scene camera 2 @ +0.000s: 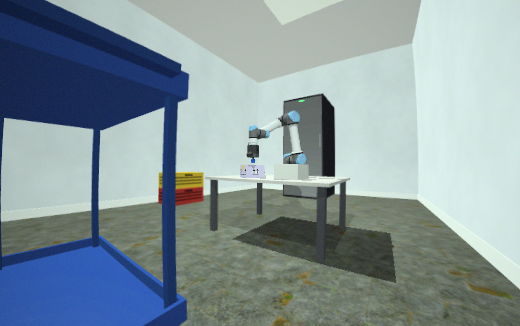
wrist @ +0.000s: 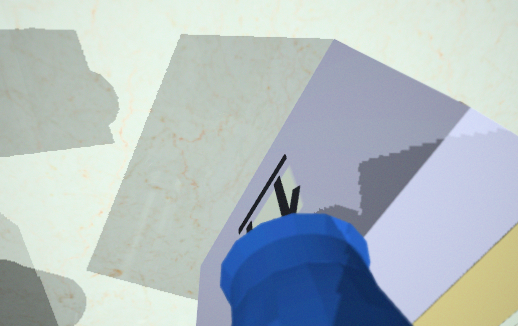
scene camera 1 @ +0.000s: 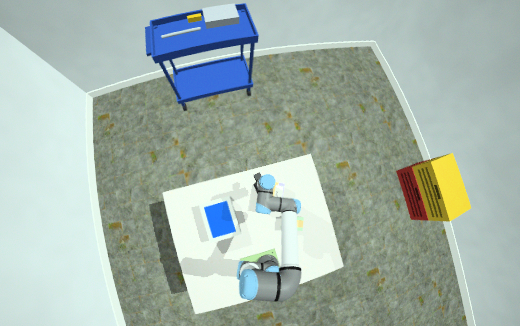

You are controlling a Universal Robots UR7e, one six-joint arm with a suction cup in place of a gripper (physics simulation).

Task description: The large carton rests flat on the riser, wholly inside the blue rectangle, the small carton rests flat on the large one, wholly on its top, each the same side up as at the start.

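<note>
A lilac carton, likely the large one [scene camera 1: 280, 189] [scene camera 2: 249, 173] [wrist: 350, 110], stands on the table with yellow tape on top and arrows on its side; the arm covers part of it in scene camera 1. My blue suction cup [scene camera 2: 253, 161] [wrist: 295, 245] is low by its top edge; the wrist view shows the tip across the side face, with no contact or hold visible. A small orange-and-green item [scene camera 1: 300, 223], possibly the small carton, lies partly under the arm. The blue rectangle [scene camera 1: 220, 220] is on the white riser [scene camera 1: 234, 213] [scene camera 2: 291, 172], with nothing on it.
The white table [scene camera 1: 320, 250] [scene camera 2: 270, 179] carries the arm and a green flat piece [scene camera 1: 265, 254] near the arm's base. A blue cart [scene camera 1: 205, 50] [scene camera 2: 170, 200], yellow and red crates [scene camera 1: 450, 187] [scene camera 2: 181, 181] and a dark cabinet [scene camera 2: 320, 145] stand around it.
</note>
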